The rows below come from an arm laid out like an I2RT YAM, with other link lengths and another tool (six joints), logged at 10 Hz.
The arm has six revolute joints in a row. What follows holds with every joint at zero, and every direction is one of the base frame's. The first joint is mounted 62.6 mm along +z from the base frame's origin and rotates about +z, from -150 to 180 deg. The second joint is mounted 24 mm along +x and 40.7 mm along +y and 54.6 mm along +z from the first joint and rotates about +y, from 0 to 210 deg. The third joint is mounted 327.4 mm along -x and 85.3 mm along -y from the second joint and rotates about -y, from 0 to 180 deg. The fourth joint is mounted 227.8 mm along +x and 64 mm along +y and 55.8 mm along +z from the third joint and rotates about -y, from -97 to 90 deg. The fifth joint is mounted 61.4 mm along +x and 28.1 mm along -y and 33.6 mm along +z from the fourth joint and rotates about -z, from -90 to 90 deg. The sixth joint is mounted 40.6 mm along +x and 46.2 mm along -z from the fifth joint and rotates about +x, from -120 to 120 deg. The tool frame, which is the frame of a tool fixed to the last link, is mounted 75 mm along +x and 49 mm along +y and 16 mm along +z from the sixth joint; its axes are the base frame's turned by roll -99.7, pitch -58.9 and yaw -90 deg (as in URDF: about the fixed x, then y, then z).
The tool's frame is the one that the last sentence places.
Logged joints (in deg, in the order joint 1, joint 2, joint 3, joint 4, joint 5, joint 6), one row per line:
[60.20 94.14 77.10 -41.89 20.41 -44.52]
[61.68 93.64 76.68 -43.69 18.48 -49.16]
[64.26 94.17 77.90 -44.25 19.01 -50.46]
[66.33 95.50 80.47 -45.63 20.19 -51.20]
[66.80 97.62 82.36 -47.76 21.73 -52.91]
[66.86 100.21 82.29 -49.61 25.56 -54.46]
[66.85 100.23 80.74 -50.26 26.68 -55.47]
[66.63 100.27 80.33 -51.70 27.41 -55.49]
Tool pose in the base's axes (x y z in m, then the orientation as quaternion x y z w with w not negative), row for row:
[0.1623 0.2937 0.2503 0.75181 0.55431 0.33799 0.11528]
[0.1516 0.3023 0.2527 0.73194 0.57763 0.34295 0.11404]
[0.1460 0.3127 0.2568 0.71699 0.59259 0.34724 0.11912]
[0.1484 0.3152 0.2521 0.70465 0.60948 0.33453 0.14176]
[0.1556 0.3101 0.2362 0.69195 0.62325 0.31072 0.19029]
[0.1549 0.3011 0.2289 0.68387 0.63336 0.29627 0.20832]
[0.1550 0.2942 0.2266 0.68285 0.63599 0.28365 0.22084]
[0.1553 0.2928 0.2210 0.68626 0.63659 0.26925 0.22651]
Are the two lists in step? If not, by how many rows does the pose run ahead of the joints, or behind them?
The pose runs 1 row ahead of the joints: the pose in row i belongs to the joints in row i + 1.
